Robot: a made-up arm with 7 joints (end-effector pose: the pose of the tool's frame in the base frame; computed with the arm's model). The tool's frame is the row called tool.
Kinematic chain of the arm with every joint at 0, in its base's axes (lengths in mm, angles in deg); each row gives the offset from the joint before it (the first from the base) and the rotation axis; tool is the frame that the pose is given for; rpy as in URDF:
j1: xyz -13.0 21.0 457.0 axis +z
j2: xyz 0.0 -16.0 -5.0 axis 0 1 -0.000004
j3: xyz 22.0 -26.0 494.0 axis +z
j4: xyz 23.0 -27.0 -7.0 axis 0 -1 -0.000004
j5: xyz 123.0 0.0 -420.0 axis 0 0.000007 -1
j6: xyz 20.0 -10.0 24.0 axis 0 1 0.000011
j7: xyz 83.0 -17.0 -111.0 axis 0 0.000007 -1
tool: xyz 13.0 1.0 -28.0 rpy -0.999 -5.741 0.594
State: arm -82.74 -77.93 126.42 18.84 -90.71 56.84 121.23
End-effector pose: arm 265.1 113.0 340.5 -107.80 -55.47 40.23
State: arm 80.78 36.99 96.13 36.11 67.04 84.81 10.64
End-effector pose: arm -321.3 74.7 588.9 -63.32 104.67 92.70
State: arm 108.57 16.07 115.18 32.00 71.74 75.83 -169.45
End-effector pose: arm -200.3 -191.7 597.8 -50.06 -71.76 -5.66
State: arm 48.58 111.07 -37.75 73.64 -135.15 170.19 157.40
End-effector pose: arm 517.6 178.3 -3.0 25.98 149.88 -76.18
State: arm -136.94 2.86 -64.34 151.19 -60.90 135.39 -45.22
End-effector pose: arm -158.0 207.0 1290.7 -6.04 -57.16 146.85
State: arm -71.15 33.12 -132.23 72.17 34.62 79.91 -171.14
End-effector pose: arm -425.7 -58.7 917.6 -10.94 11.86 -33.86
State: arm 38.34 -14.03 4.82 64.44 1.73 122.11 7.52
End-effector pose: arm 274.2 171.1 829.4 -17.26 34.69 35.16
